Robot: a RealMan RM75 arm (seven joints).
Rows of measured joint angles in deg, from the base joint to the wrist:
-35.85 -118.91 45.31 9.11 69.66 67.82 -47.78
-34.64 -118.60 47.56 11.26 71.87 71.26 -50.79
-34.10 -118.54 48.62 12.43 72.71 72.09 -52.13
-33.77 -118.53 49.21 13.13 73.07 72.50 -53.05
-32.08 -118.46 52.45 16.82 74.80 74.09 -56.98
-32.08 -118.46 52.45 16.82 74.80 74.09 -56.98
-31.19 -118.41 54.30 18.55 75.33 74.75 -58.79
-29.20 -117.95 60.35 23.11 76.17 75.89 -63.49
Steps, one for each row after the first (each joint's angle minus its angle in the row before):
1.21 0.31 2.25 2.15 2.21 3.44 -3.01
0.54 0.06 1.06 1.17 0.84 0.83 -1.34
0.33 0.01 0.59 0.70 0.36 0.41 -0.92
1.69 0.07 3.24 3.69 1.73 1.59 -3.93
0.00 0.00 0.00 0.00 0.00 0.00 0.00
0.89 0.05 1.85 1.73 0.53 0.66 -1.81
1.99 0.46 6.05 4.56 0.84 1.14 -4.70

